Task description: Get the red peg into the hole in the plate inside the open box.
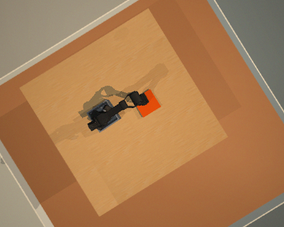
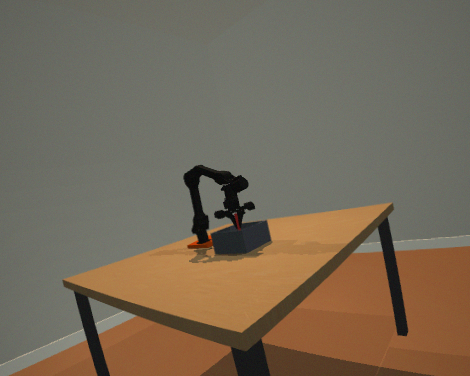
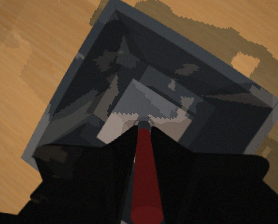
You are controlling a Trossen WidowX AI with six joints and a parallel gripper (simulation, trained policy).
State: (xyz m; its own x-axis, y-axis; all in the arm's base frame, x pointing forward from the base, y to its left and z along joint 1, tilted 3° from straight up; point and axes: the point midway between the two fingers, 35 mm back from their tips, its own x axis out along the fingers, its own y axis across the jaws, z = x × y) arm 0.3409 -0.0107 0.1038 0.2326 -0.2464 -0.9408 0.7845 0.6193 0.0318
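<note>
My gripper tip is 30 mm below the red peg, 10 mm to the right of it and 10 mm past it. From my gripper tip the other things lie so: dark box 60 mm below; grey plate 50 mm below.
</note>
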